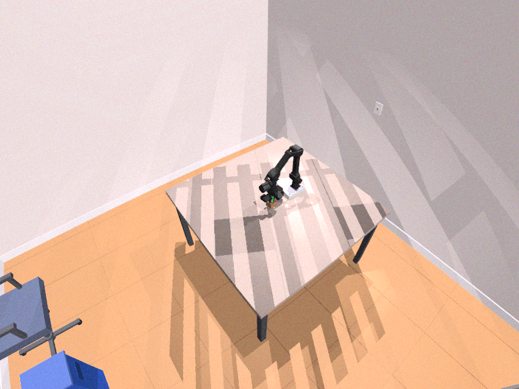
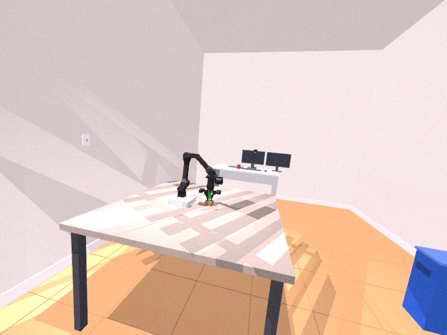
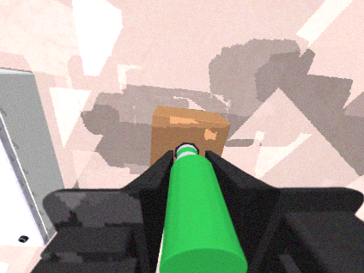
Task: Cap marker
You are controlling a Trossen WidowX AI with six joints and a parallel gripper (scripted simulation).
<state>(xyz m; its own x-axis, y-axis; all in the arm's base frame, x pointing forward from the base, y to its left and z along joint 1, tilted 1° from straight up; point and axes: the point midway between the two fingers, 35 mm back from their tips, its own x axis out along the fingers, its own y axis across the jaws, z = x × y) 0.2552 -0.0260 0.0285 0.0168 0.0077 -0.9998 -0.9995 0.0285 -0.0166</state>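
Right now the holder block is 2 cm below my gripper tip. The rest, counted from my gripper tip: green cap (5 cm above).
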